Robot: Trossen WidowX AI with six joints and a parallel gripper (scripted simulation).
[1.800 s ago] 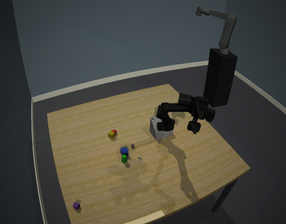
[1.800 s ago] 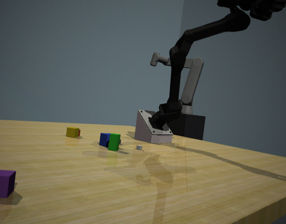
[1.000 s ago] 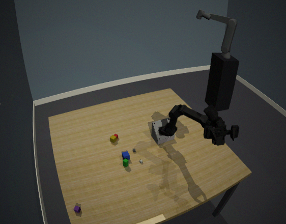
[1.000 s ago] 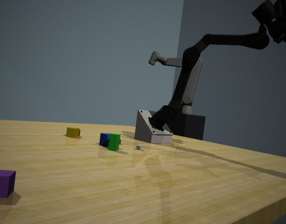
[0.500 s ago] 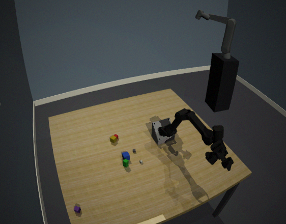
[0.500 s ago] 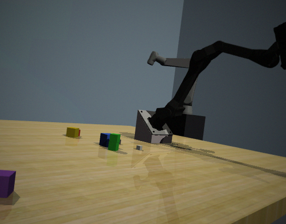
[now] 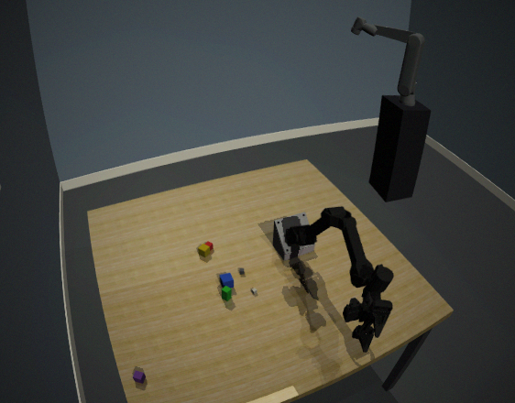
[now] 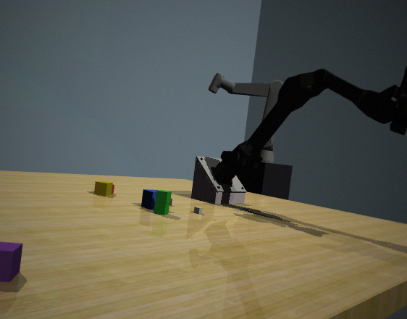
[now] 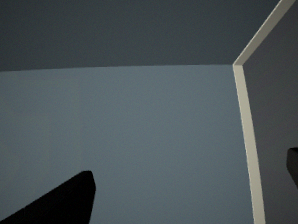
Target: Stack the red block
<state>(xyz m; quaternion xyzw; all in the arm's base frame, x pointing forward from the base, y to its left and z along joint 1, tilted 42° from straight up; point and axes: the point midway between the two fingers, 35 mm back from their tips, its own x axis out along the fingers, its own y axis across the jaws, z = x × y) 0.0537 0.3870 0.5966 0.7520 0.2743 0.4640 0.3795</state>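
Right now my gripper tip is 820 mm to the left of the red block, 290 mm short of it and 260 mm above it. From my gripper tip the other things lie so: small white cube: 530 mm to the right, 270 mm below, 180 mm ahead; then blue block: 600 mm to the right, 270 mm ahead, 250 mm below; then small dark cube: 650 mm to the right, 270 mm below, 200 mm ahead.
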